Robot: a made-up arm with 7 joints.
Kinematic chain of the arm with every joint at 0, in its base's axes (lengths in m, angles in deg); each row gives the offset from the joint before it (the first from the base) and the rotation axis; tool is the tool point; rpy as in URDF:
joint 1: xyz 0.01 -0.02 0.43 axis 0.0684 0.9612 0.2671
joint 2: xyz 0 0.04 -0.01 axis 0.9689 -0.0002 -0.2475
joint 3: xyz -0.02 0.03 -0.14 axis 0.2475 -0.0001 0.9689
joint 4: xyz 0 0.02 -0.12 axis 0.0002 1 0
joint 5: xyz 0.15 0 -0.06 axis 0.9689 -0.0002 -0.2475
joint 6: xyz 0.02 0.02 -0.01 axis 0.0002 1 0
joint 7: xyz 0.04 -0.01 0 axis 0.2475 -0.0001 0.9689
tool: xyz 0.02 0.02 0 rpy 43.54 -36.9 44.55
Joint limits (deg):
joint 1: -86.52..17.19
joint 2: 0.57..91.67
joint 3: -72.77..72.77
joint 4: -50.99..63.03
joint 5: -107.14..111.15
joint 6: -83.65..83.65
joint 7: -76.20..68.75
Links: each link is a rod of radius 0.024 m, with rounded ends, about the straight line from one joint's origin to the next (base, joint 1, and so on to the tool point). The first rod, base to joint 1, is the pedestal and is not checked.
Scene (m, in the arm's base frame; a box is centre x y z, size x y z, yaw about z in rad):
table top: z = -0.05
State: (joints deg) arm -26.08 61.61 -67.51 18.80 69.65 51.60 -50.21
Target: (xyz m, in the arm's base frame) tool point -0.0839 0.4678 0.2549
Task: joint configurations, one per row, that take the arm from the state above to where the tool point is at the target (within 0.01 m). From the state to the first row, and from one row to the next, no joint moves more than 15 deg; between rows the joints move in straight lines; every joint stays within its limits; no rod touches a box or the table.
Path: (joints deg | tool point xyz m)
1: -17.43 65.25 -68.56 27.25 71.89 37.63 -52.14 | 0.2040 0.2860 0.1075
2: -8.77 68.90 -69.61 35.69 74.14 23.66 -54.06 | 0.1233 0.3448 0.1034
3: -0.12 72.54 -70.67 44.14 76.38 9.69 -55.99 | 0.0415 0.3973 0.1284
4: 8.54 76.19 -71.72 52.59 78.63 -4.27 -57.92 | -0.0308 0.4394 0.1811
5: 17.19 79.83 -72.77 61.03 80.87 -18.24 -59.84 | -0.0839 0.4678 0.2549

